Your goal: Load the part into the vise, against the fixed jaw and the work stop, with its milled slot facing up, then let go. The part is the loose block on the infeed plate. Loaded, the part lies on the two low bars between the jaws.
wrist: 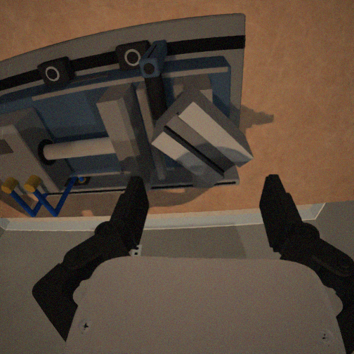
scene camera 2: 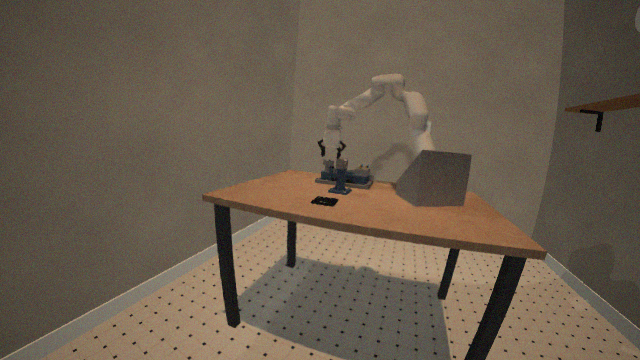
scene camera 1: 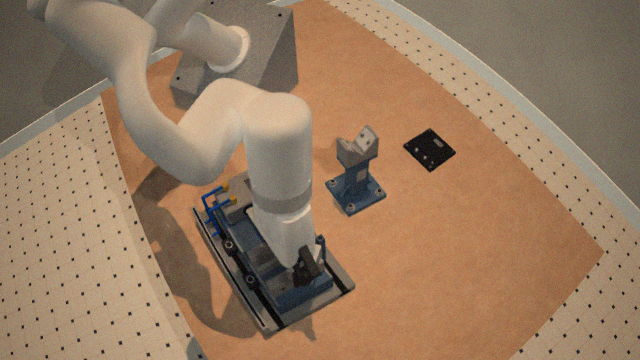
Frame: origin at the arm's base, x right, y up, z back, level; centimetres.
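Where they show: gripper, between the fingertips: [scene camera 2: 330,157] [scene camera 1: 288,261]; arm's base, origin of its link: [scene camera 2: 430,168] [scene camera 1: 228,49].
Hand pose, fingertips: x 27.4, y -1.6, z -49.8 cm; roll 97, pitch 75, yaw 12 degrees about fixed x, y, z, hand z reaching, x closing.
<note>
Things, the pixels of their top centre, and the offset from my fingertips. Level surfaces: height alone.
- vise, centre of its top: [scene camera 1: 261,228] [scene camera 2: 346,166] dx -2.4, dy -4.0, dz +9.6 cm
- black plate, centre of its top: [scene camera 1: 430,148] [scene camera 2: 325,200] dx -44.2, dy -13.1, dz +1.9 cm
- table, height of its surface: dy -13.9 cm
The part, a grey block [wrist: 225,132], shows in the wrist view over the fixed-jaw end of the vise [scene camera 1: 305,295] [scene camera 2: 357,177] [wrist: 75,117]. It is turned askew to the jaws, and its milled slot faces the camera. It overlaps the fixed jaw [wrist: 192,86], above the low bars; its exact contacts are hidden. The work stop [wrist: 152,65] has its dark rod beside the block's left corner. The moving jaw [wrist: 117,117] stands apart to the left. My gripper [scene camera 1: 306,267] [scene camera 2: 330,156] [wrist: 202,189] is wide open and empty, above the vise, its fingertips nearer the wrist camera's bottom than the block.
A blue stand with a grey V-shaped top [scene camera 1: 356,172] [scene camera 2: 341,175] is beside the vise. A black plate [scene camera 1: 425,147] [scene camera 2: 325,201] lies farther out on the table [scene camera 1: 450,240] [scene camera 2: 390,215]. Blue hoses with yellow tips [scene camera 1: 215,195] [wrist: 45,200] rise at the vise's moving-jaw end.
</note>
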